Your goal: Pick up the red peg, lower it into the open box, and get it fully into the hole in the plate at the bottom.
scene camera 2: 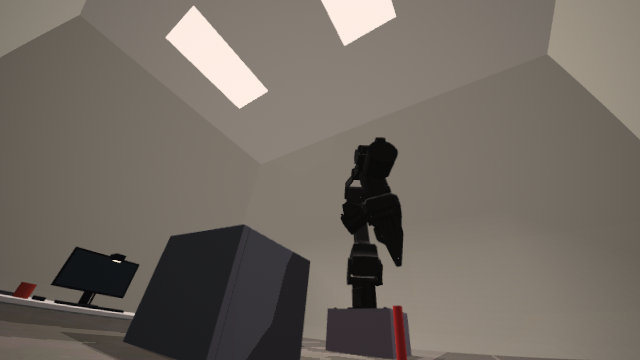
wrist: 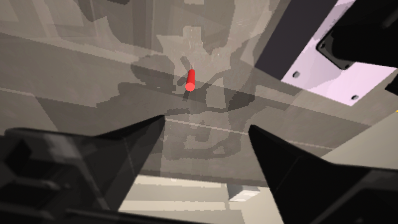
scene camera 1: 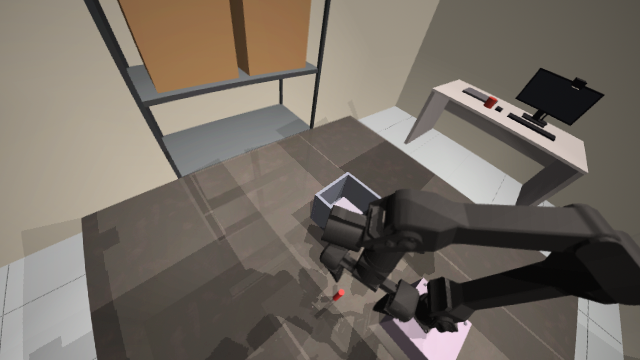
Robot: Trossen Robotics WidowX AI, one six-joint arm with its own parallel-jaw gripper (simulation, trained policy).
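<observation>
The gripper appears in the pictures, with scene camera 2 and the wrist view showing it too, and a grey box appears as well.
</observation>
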